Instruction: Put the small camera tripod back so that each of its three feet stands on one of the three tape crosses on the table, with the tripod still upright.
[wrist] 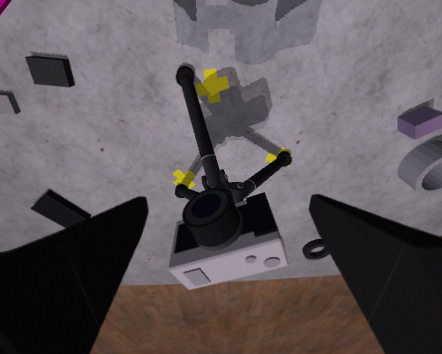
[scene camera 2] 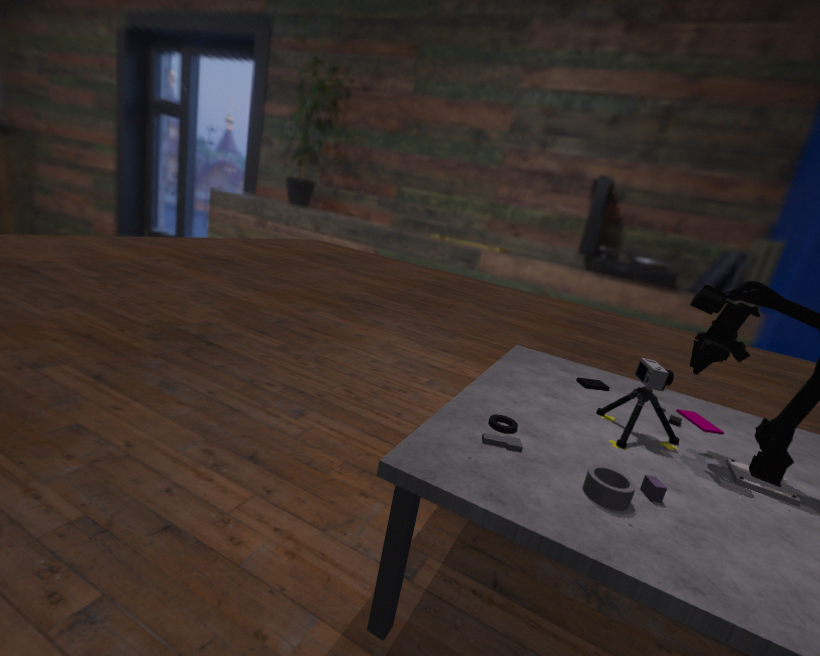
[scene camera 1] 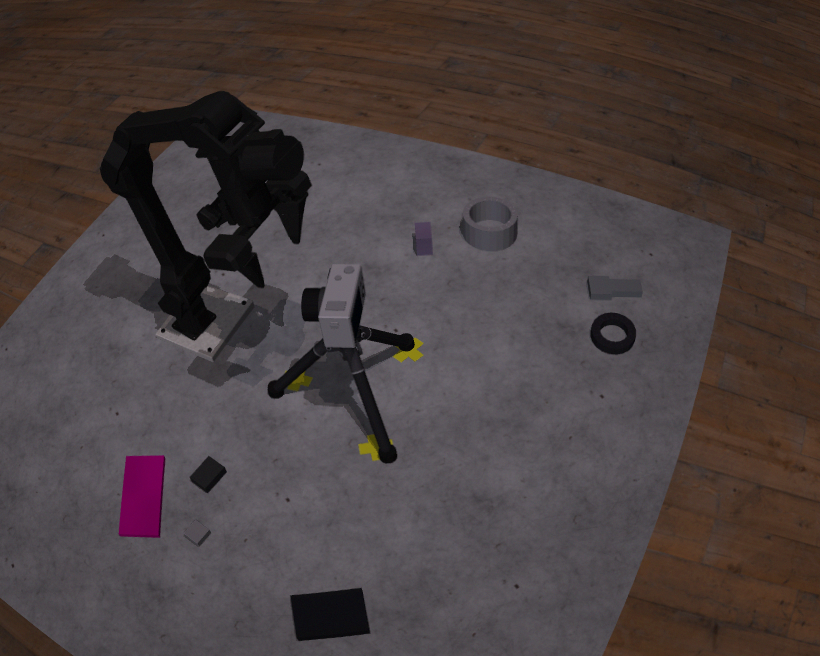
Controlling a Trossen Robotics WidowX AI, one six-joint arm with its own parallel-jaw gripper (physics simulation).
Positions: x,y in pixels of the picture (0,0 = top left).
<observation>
My gripper shows in the wrist view, in scene camera 2 (692,370) and in scene camera 1. The same spot on my gripper: (scene camera 1: 290,209) is (wrist: 401,330).
</observation>
